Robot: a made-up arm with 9 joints.
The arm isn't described. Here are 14 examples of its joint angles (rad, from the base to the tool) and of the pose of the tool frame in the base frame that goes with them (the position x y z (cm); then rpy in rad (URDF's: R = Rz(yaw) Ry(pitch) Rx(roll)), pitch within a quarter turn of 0, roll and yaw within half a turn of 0).
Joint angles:
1: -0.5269 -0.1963 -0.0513 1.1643 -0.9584 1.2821 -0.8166 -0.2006 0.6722
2: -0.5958 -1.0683 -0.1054 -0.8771 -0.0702 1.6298 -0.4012 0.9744 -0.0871
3: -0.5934 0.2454 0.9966 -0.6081 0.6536 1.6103 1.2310 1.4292 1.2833
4: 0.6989 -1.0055 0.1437 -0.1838 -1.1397 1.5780 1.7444 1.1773 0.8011
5: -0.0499 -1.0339 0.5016 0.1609 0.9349 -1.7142 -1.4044 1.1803 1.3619
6: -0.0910 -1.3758 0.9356 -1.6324 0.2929 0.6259 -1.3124 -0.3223 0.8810
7: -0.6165 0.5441 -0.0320 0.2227 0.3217 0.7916 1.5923 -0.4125 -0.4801
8: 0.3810 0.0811 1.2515 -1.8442 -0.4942 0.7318 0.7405 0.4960 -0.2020
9: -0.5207 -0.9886 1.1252 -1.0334 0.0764 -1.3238 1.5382 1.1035 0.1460
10: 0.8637 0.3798 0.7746 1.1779 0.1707 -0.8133 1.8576 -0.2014 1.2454
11: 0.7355 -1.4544 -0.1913 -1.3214 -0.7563 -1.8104 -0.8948 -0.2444 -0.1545
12: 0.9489 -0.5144 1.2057 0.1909 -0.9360 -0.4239 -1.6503 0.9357 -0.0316
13: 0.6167 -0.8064 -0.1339 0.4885 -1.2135 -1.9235 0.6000 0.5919 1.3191
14: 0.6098 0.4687 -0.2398 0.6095 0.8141 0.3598 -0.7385 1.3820 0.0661
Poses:
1: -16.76 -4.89 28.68 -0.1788 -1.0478 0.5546
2: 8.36 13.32 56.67 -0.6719 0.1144 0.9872
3: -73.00 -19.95 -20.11 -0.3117 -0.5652 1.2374
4: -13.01 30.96 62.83 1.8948 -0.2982 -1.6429
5: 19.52 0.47 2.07 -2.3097 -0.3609 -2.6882
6: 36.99 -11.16 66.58 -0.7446 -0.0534 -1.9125
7: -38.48 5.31 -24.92 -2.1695 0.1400 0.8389
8: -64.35 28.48 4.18 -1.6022 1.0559 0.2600
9: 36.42 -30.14 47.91 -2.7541 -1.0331 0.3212
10: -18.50 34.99 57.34 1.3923 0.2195 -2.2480
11: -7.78 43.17 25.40 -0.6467 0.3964 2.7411
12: -8.92 69.93 25.86 -1.2721 0.7433 0.5640
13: 16.00 14.28 7.97 -1.5891 -0.1547 -2.8367
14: -22.88 -35.19 75.98 0.5074 -1.0052 0.8808
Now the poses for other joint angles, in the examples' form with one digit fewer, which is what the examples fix.
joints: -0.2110 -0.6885 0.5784 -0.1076 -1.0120 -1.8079 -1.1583 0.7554 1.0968
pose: 14.2 -17.5 14.9 -1.237 -0.110 -1.916
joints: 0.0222 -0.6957 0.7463 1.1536 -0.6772 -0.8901 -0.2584 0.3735 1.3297
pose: -18.0 25.1 34.1 -1.803 1.259 -0.386
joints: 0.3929 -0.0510 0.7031 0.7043 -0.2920 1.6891 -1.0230 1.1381 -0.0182
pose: -27.8 -12.0 60.4 -1.101 -0.661 2.996
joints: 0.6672 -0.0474 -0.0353 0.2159 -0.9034 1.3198 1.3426 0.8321 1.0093
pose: -46.0 -7.9 35.3 3.061 0.743 -0.828
